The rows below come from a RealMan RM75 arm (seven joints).
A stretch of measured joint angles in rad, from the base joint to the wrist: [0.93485 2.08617 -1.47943 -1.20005 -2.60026 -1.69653 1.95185]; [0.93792 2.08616 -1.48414 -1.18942 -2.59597 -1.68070 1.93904]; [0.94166 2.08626 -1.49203 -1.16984 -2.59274 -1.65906 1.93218]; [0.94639 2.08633 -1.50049 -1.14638 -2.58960 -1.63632 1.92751]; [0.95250 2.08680 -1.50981 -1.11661 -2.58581 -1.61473 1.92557]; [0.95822 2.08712 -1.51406 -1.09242 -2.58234 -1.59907 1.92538]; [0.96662 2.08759 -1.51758 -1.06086 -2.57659 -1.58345 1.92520]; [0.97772 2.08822 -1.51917 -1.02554 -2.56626 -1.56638 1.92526]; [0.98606 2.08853 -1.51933 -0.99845 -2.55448 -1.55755 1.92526]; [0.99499 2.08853 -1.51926 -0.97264 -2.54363 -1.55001 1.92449]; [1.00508 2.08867 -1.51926 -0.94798 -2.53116 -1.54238 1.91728]
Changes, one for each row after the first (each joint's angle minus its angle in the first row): [0.00307 -0.00001 -0.00471 0.01063 0.00429 0.01583 -0.01281]; [0.00681 0.00009 -0.01260 0.03021 0.00752 0.03747 -0.01967]; [0.01154 0.00016 -0.02106 0.05367 0.01066 0.06021 -0.02434]; [0.01765 0.00063 -0.03038 0.08344 0.01445 0.08180 -0.02628]; [0.02337 0.00095 -0.03463 0.10763 0.01792 0.09746 -0.02647]; [0.03177 0.00142 -0.03815 0.13919 0.02367 0.11308 -0.02665]; [0.04287 0.00205 -0.03974 0.17451 0.03400 0.13015 -0.02659]; [0.05121 0.00236 -0.03990 0.20160 0.04578 0.13898 -0.02659]; [0.06014 0.00236 -0.03983 0.22741 0.05663 0.14652 -0.02736]; [0.07023 0.00250 -0.03983 0.25207 0.06910 0.15415 -0.03457]
